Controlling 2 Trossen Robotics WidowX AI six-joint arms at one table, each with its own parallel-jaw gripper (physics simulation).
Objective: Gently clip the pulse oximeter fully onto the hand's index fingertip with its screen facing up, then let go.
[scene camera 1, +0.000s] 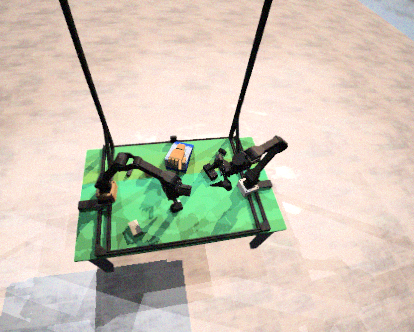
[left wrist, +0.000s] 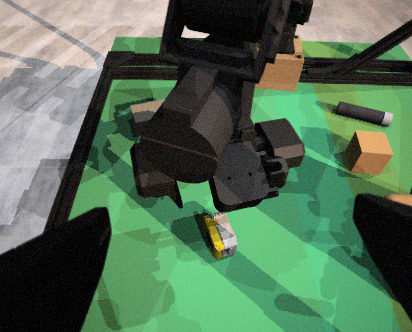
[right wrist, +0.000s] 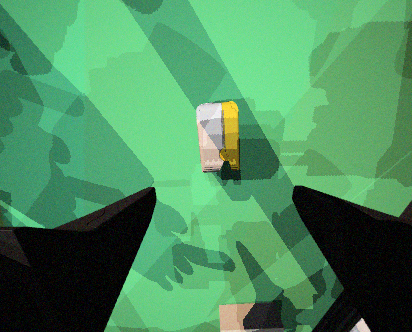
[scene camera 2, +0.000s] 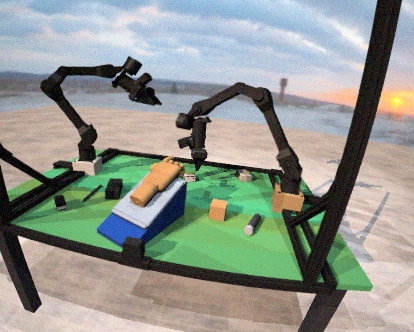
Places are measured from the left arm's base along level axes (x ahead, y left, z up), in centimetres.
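Where they show: left gripper, fingertip midpoint: (scene camera 1: 207, 178) (left wrist: 232, 213) (scene camera 2: 158, 104); right gripper, fingertip midpoint: (scene camera 1: 172, 202) (right wrist: 223, 192) (scene camera 2: 195, 166); left arm's base, link origin: (scene camera 1: 248, 184) (scene camera 2: 87, 159); right arm's base, link origin: (scene camera 1: 105, 188) (scene camera 2: 289, 190).
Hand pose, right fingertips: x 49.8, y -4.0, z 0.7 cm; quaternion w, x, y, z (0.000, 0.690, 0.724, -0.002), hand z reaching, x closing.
Note:
Each offset is from my right fingertips to the centre of the thing. "spot": to the spot under its first point.
The pulse oximeter @[dx -2.7, dy -0.2, dz -5.0 cm] (scene camera 2: 189, 177) (left wrist: 221, 236) (right wrist: 218, 136), white with a yellow side, lies on its side on the green table. The tan hand (scene camera 1: 177, 156) (scene camera 2: 157, 180) rests on a blue wedge @[spot: dx -8.9, dy -34.5, dz -1.3 cm] (scene camera 2: 170, 210) with a pale top, its fingers at the raised end. My right gripper (scene camera 2: 198, 167) (right wrist: 223, 192) points down, open and empty, above the table close to the oximeter. In the right wrist view the oximeter lies ahead of the gap between its fingertips. My left gripper (scene camera 2: 157, 102) is open and empty, high above the table. The right gripper hides the oximeter in scene camera 1.
A pale block @[dx +23.8, dy +5.6, dz -5.1 cm] (scene camera 1: 135, 228) (scene camera 2: 244, 175) lies on the table. An orange cube @[dx +6.6, dy -28.5, dz -4.1 cm] (scene camera 2: 218, 209) (left wrist: 370, 152) and a dark cylinder @[dx +17.2, dy -34.4, dz -5.3 cm] (scene camera 2: 252, 224) (left wrist: 364, 114) lie right of the wedge in scene camera 2. A black box @[dx -31.6, dy -15.3, dz -4.9 cm] (scene camera 2: 114, 189), a pen @[dx -39.6, dy -18.0, dz -6.1 cm] (scene camera 2: 92, 193) and a small black object @[dx -46.6, dy -28.0, dz -5.0 cm] (scene camera 2: 60, 202) lie left of it.

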